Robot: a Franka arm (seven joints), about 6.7 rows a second.
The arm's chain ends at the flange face. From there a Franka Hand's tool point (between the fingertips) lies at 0.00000 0.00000 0.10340 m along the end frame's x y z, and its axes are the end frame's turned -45 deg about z.
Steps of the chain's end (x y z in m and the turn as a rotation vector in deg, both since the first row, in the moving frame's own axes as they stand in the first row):
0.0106 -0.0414 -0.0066 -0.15 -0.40 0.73
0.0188 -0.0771 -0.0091 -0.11 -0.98 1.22
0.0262 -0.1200 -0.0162 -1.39 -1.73 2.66
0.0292 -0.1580 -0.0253 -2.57 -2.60 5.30
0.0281 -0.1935 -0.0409 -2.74 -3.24 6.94
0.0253 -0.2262 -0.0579 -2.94 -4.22 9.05
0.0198 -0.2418 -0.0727 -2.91 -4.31 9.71
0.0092 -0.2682 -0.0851 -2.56 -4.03 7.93
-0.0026 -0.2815 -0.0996 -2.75 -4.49 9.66
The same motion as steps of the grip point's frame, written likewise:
0.0361 -0.0221 -0.0066 0.18 -0.39 0.73
0.0664 -0.0423 -0.0091 0.62 -0.77 1.22
0.0994 -0.0669 -0.0163 0.24 -2.21 2.66
0.1258 -0.0914 -0.0255 0.02 -3.66 5.30
0.1491 -0.1181 -0.0412 0.35 -4.23 6.94
0.1689 -0.1444 -0.0583 0.91 -5.06 9.05
0.1760 -0.1595 -0.0731 0.99 -5.11 9.71
0.1879 -0.1856 -0.0855 1.04 -4.66 7.93
0.1882 -0.2039 -0.1000 1.23 -5.12 9.66

